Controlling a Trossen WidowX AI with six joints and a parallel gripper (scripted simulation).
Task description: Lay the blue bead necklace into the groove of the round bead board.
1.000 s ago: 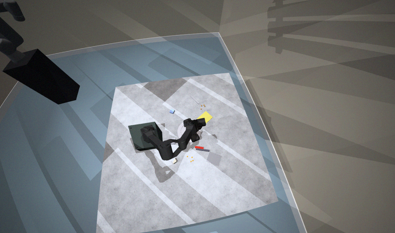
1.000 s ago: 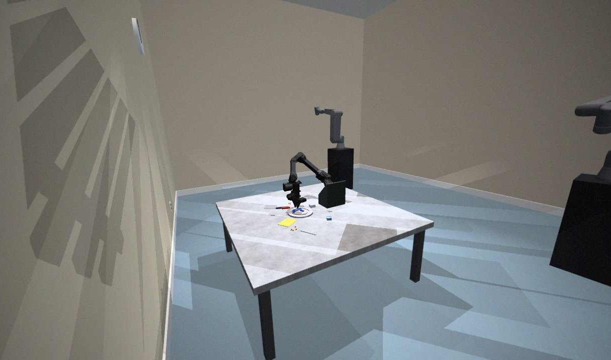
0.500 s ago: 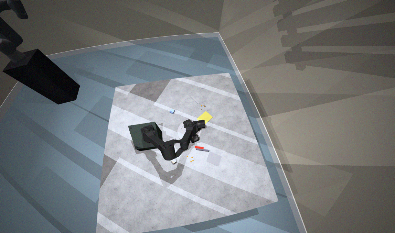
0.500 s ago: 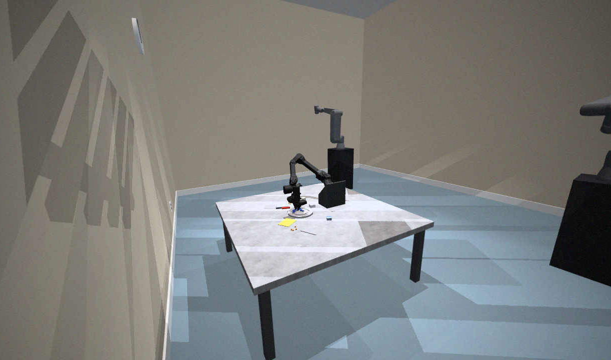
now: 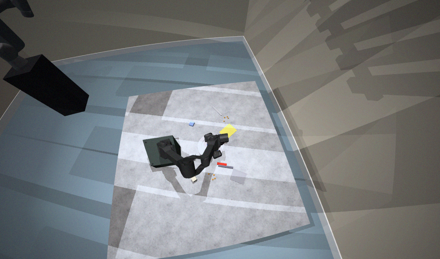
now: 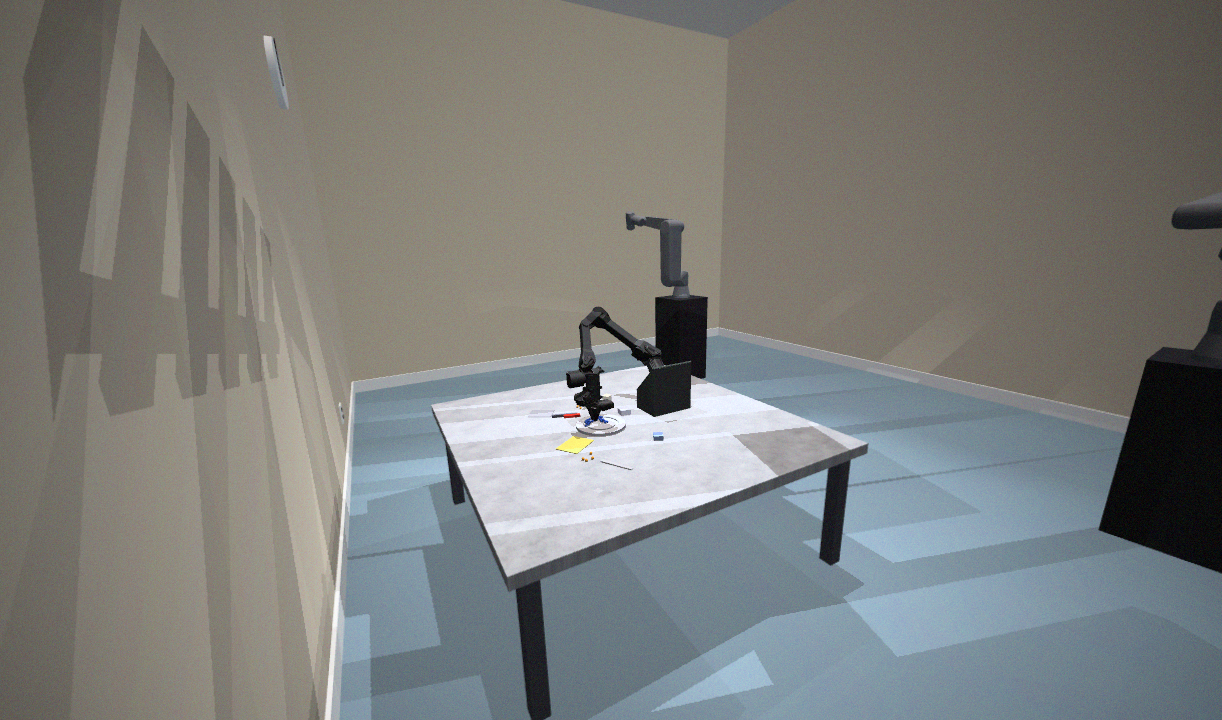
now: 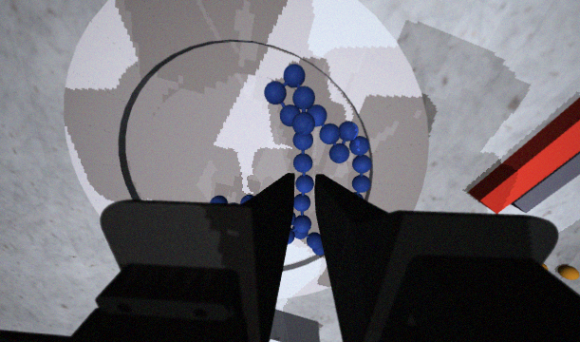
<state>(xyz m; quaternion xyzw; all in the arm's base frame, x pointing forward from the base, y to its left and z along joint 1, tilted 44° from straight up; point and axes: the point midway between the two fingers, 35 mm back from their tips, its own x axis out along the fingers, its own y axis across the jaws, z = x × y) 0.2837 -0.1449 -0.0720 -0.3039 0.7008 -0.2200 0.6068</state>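
Right now my gripper tip is 3 cm to the right of the round white bead board, 1 cm past it and 1 cm above it. The rest, counted from my gripper tip: cream cube (18 cm to the right, 18 cm behind); yellow sheet (16 cm ahead, 12 cm to the left, 1 cm below); grey tool (14 cm to the right, 5 cm ahead, 1 cm below).
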